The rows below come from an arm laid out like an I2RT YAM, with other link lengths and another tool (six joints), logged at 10 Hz.
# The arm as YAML. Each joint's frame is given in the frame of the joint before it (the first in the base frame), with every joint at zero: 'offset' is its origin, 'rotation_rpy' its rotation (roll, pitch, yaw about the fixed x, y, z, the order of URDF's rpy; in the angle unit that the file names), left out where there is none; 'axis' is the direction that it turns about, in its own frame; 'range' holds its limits. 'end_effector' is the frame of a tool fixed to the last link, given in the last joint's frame.
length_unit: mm
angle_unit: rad
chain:
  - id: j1
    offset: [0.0, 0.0, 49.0]
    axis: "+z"
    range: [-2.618, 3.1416]
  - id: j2
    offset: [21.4, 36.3, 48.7]
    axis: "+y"
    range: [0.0, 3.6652]
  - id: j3
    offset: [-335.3, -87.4, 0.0]
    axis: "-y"
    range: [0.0, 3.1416]
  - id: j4
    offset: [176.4, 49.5, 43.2]
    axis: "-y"
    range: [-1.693, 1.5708]
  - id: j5
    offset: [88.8, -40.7, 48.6]
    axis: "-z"
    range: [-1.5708, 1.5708]
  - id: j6
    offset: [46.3, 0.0, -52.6]
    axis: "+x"
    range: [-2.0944, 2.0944]
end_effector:
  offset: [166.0, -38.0, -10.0]
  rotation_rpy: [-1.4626, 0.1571, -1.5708]
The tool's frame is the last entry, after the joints.
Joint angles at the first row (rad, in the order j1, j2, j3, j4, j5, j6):
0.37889 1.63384 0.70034 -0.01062 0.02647 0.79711
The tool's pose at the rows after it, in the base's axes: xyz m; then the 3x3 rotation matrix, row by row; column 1 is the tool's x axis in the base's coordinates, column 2 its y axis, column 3 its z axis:
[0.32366, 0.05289, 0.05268], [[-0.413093, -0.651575, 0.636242], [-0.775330, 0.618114, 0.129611], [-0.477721, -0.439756, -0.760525]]
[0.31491, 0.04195, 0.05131], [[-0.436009, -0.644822, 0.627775], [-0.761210, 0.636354, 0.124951], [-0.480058, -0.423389, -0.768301]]
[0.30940, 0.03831, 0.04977], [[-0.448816, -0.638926, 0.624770], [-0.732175, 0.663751, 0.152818], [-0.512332, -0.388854, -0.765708]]
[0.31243, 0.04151, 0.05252], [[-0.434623, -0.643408, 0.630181], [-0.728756, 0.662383, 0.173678], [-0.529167, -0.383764, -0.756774]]
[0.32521, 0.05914, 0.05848], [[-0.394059, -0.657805, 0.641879], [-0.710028, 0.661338, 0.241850], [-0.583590, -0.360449, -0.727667]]
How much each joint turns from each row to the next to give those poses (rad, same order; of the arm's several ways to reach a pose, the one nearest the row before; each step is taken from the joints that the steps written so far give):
-0.01692 -0.02809 -0.02545 0.00805 -0.01033 -0.00077
-0.03774 -0.02222 -0.02056 -0.01160 -0.02239 -0.00464
-0.04494 -0.01369 -0.02929 0.02363 -0.05652 0.00177
-0.00781 -0.00064 0.00452 0.00831 -0.02322 -0.00798
0.00012 0.02121 0.01565 0.04725 -0.06284 0.00364

